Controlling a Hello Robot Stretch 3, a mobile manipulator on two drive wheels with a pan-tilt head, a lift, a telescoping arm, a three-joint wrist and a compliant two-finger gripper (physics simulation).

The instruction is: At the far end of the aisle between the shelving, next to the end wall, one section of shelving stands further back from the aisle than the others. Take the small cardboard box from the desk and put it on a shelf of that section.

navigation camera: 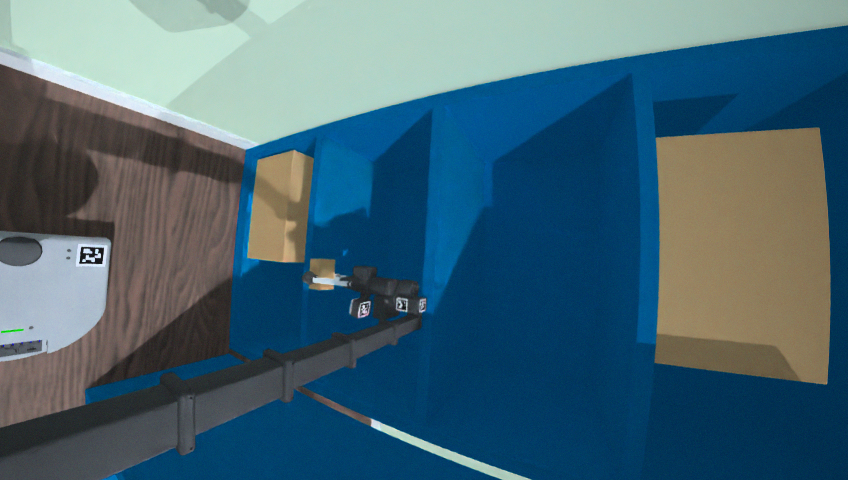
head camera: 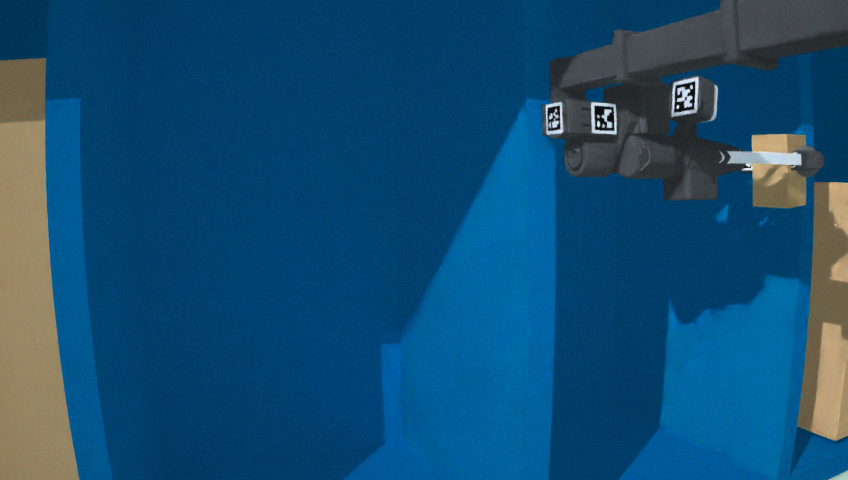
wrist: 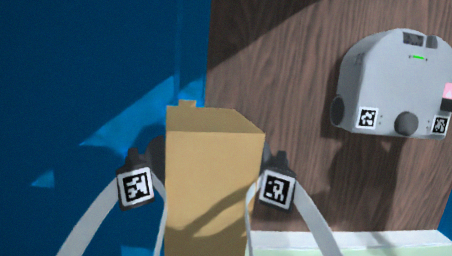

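Note:
The small cardboard box is held between the fingers of my gripper, which is shut on its two sides. The box is off any surface, in front of the blue shelving. In the head view and the navigation view it overlaps an upright beside a large cardboard box. I cannot tell how far it is from the shelving, or which section stands further back. The far fingertip is hidden behind the box in the head view. The desk does not show.
One large cardboard box stands in the shelving near the held box; another is further along. A pale green wall borders the shelving. My base is on the wooden floor.

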